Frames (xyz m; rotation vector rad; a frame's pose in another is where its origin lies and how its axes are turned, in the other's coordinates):
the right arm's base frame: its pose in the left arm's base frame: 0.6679 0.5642 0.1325 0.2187 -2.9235 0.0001
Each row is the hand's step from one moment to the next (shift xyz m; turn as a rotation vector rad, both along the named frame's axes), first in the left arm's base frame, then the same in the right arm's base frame.
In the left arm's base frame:
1: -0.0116 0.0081 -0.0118 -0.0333 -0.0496 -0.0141
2: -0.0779 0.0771 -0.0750 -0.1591 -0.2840 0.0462
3: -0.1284 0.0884 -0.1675 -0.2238 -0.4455 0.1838
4: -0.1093 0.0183 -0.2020 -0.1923 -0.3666 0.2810
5: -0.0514 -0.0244 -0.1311 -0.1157 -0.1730 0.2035
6: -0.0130 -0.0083 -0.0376 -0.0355 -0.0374 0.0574
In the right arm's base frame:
1: 0.0076 0.0095 0.0138 0.0366 -0.0444 0.0215
2: 0.0484 0.0866 0.0883 0.2052 -0.2567 -0.0077
3: 0.0764 0.1037 0.1891 0.3202 -0.4048 -0.1263
4: 0.0610 0.0311 0.2200 0.2983 -0.3299 -0.2291
5: 0.0261 -0.0186 0.1393 0.1796 -0.1509 -0.1723
6: 0.0060 -0.0069 0.0396 0.0518 -0.0309 -0.0482

